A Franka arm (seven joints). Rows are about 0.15 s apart.
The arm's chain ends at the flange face. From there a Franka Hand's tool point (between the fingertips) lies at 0.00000 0.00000 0.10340 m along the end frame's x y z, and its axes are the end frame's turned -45 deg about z.
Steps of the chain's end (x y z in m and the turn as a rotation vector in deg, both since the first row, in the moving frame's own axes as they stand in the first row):
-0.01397, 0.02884, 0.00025, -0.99, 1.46, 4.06
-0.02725, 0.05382, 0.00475, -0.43, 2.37, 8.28
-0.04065, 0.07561, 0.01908, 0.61, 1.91, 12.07
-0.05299, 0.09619, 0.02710, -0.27, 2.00, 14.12
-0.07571, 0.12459, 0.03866, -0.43, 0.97, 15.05
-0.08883, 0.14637, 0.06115, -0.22, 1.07, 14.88
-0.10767, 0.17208, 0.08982, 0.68, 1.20, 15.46
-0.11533, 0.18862, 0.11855, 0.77, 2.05, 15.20
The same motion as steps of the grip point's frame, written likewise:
-0.02978, 0.01366, 0.00020, -1.73, 0.33, 4.06
-0.05512, 0.02253, 0.00466, -1.98, 1.37, 8.28
-0.07919, 0.02670, 0.01902, -0.92, 1.78, 12.07
-0.10366, 0.03368, 0.02704, -1.61, 1.22, 14.12
-0.14119, 0.03642, 0.03864, -0.99, 0.38, 15.05
-0.16545, 0.04245, 0.06113, -0.91, 0.60, 14.88
-0.19553, 0.04652, 0.08979, -0.37, 1.33, 15.46
-0.21158, 0.05391, 0.11847, -0.91, 1.99, 15.20

